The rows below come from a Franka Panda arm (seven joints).
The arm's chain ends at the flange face. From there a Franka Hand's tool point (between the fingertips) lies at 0.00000 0.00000 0.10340 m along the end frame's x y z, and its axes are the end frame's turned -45 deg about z.
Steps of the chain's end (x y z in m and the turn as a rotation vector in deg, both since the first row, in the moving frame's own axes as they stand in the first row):
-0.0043, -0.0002, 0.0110, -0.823, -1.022, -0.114
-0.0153, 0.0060, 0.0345, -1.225, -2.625, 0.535
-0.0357, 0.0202, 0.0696, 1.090, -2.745, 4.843
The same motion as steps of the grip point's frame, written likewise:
-0.0053, -0.0034, 0.0110, 0.141, -1.305, -0.114
-0.0200, -0.0084, 0.0344, 0.990, -2.722, 0.535
-0.0414, -0.0159, 0.0695, 2.712, -1.170, 4.843

